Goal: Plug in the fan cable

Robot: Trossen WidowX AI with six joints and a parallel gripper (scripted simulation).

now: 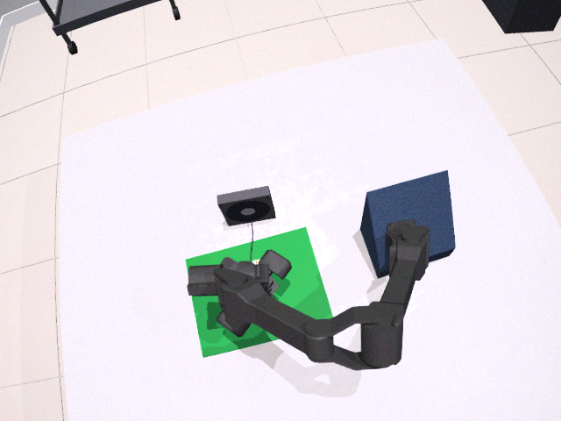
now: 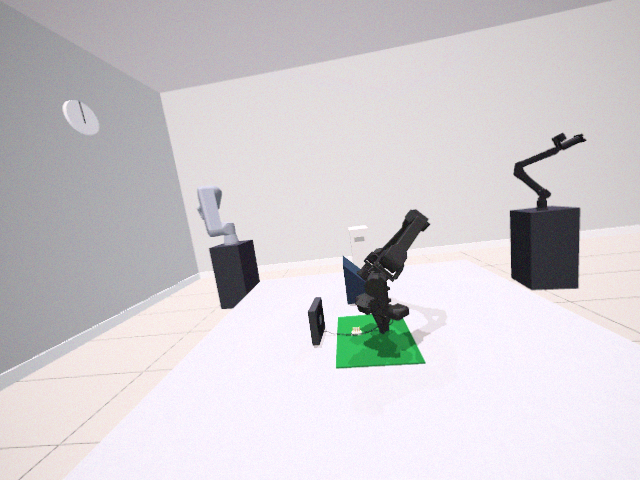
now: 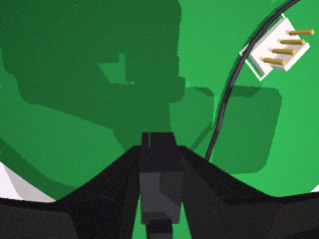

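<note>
The green board lies 3 cm to the right of my gripper tip, 3 cm below it and 1 cm ahead of it. Round my gripper tip: dark plug: 1 cm to the left, 1 cm behind, 1 cm above; white four-pin header: 9 cm to the right, 2 cm below; black fan: 21 cm to the right, 4 cm above.
</note>
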